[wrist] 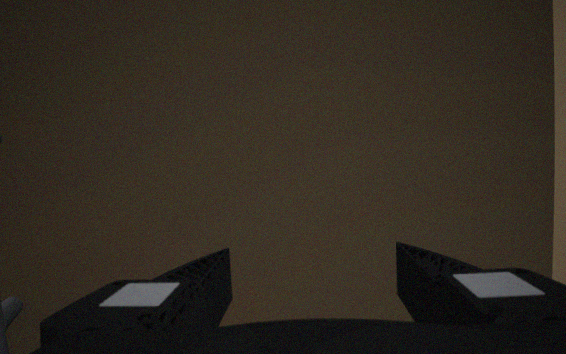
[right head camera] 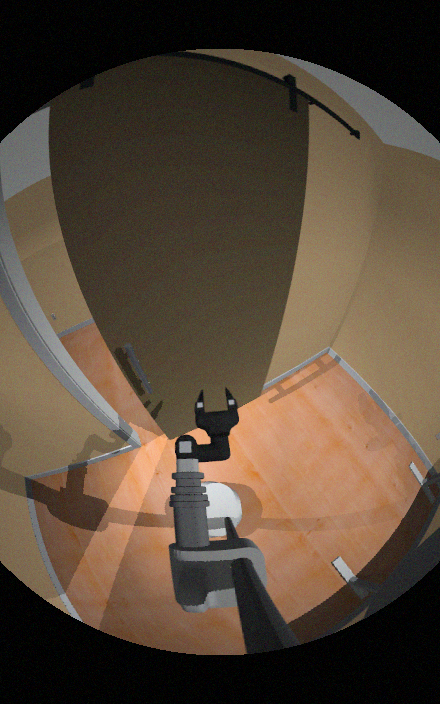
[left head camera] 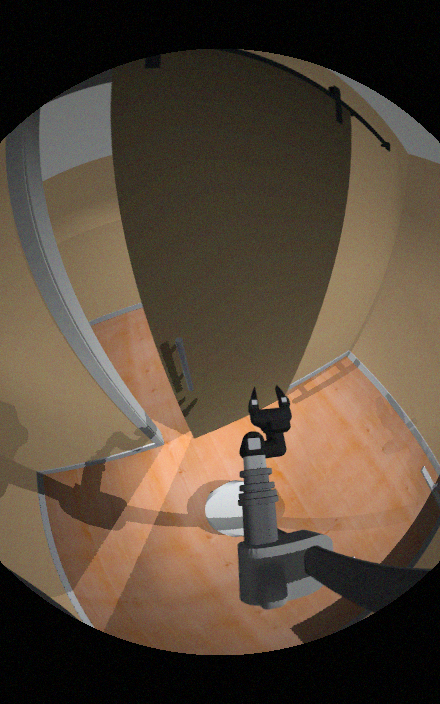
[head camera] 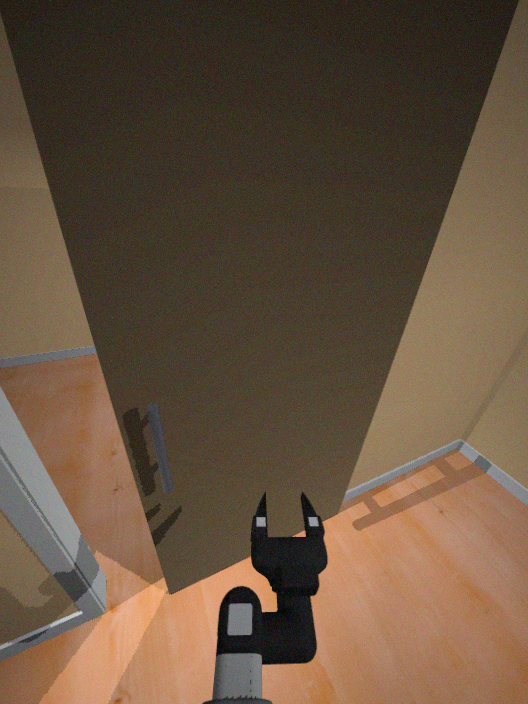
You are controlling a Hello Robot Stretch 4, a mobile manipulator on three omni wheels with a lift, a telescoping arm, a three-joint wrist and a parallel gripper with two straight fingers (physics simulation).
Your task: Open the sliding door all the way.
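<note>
The dark brown sliding door stands partly open, with a gap between its left edge and the grey door frame. Its grey bar handle is upright near the door's left edge. A small grey piece of the handle shows at the lower left edge of the wrist view. My gripper is wide open and empty. It is in front of the door's lower part, to the right of the handle and apart from it.
The grey door frame stands left of the gap, where wall and floor show beyond. A black rail runs above the door. A tan wall and grey baseboard are at the right.
</note>
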